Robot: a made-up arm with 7 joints. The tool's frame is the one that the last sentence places.
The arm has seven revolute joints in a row. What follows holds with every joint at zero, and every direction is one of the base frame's.
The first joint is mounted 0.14 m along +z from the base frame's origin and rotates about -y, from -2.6 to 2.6 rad.
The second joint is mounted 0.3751 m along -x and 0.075 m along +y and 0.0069 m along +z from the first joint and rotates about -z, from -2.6 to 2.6 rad.
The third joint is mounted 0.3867 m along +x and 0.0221 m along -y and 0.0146 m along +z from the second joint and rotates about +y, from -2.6 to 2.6 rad.
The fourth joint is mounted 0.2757 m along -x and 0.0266 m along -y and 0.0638 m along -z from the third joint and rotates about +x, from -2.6 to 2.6 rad.
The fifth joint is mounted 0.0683 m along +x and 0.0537 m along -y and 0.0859 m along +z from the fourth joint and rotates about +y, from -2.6 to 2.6 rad.
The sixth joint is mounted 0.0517 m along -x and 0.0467 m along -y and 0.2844 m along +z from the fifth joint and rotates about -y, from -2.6 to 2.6 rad.
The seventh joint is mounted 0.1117 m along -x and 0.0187 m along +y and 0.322 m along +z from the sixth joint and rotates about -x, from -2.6 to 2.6 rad.
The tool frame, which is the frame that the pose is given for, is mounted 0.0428 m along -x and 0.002 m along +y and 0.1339 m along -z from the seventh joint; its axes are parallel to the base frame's.
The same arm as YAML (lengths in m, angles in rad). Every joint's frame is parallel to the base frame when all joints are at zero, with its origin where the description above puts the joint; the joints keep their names.
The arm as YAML. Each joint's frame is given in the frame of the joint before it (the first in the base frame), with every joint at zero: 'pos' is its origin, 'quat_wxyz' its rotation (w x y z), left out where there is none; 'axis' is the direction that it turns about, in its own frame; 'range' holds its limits. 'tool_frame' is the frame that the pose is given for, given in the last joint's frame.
length_unit: m
angle_unit: rad
joints:
  - joint: joint 1
    pos: [0.0, 0.0, 0.14]
    axis: "-y"
    range: [-2.6, 2.6]
  - joint: joint 2
    pos: [-0.3751, 0.075, 0.0069]
    axis: "-z"
    range: [-2.6, 2.6]
  - joint: joint 3
    pos: [0.3867, -0.0221, 0.0146]
    axis: "+y"
    range: [-2.6, 2.6]
  - joint: joint 4
    pos: [-0.2757, -0.0266, -0.0638]
    axis: "+x"
    range: [-2.6, 2.6]
  - joint: joint 5
    pos: [0.0683, -0.0537, 0.0859]
    axis: "+y"
    range: [-2.6, 2.6]
  - joint: joint 6
    pos: [-0.0517, -0.0467, 0.2844]
    axis: "-y"
    range: [-2.6, 2.6]
  - joint: joint 7
    pos: [-0.1117, 0.0187, 0.322]
    axis: "-x"
    range: [-2.6, 2.6]
tool_frame:
  pos: [-0.0428, 0.002, -0.1339]

